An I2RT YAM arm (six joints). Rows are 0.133 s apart.
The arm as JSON. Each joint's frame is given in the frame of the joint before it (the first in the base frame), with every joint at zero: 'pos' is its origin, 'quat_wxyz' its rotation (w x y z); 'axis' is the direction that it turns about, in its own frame. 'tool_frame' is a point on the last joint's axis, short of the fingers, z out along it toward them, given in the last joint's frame.
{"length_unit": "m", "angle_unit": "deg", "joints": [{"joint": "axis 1", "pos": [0.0, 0.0, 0.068], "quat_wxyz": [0.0, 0.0, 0.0, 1.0], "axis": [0.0, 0.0, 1.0]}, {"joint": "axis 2", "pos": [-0.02, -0.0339, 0.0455], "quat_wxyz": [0.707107, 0.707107, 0.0, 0.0], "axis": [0.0, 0.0, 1.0]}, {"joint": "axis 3", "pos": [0.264, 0.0, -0.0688], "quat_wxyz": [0.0, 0.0, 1.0, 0.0], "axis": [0.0, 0.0, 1.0]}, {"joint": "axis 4", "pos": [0.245, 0.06, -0.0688], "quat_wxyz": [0.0, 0.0, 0.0, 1.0], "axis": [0.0, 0.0, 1.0]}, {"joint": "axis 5", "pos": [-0.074, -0.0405, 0.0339], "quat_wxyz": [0.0, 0.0, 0.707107, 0.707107], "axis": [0.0, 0.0, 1.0]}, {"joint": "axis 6", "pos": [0.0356, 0.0, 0.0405], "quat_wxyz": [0.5, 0.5, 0.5, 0.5], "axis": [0.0, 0.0, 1.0]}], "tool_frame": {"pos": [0.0, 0.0, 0.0], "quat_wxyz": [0.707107, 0.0, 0.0, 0.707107]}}
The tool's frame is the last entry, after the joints.
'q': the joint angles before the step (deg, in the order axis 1, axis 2, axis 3, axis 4, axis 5, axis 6). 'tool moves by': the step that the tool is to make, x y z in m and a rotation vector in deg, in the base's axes. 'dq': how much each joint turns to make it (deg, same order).
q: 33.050, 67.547, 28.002, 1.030, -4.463, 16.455
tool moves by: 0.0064, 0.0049, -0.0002, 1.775, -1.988, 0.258
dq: 0.092, 2.074, 0.105, 4.621, -0.375, 0.220
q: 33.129, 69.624, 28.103, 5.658, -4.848, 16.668
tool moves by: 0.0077, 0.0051, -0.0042, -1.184, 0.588, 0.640
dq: -0.002, 3.348, 1.463, 0.666, -0.118, -0.924
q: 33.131, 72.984, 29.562, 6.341, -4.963, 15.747
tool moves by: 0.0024, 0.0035, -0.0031, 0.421, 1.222, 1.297
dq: 0.152, 1.650, 0.574, 0.296, -1.530, 0.115
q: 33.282, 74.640, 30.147, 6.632, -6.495, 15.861
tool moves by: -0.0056, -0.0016, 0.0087, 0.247, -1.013, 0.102
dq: 0.474, -2.932, -0.028, -1.930, 0.510, -0.055
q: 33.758, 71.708, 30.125, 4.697, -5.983, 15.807
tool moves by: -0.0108, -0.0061, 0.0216, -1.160, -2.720, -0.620
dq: 0.595, -6.449, 1.083, -6.035, 2.446, -1.294
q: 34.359, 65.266, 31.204, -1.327, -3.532, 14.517
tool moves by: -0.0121, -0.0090, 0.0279, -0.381, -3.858, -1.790
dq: 0.357, -7.208, 2.012, -6.288, 3.177, -0.878
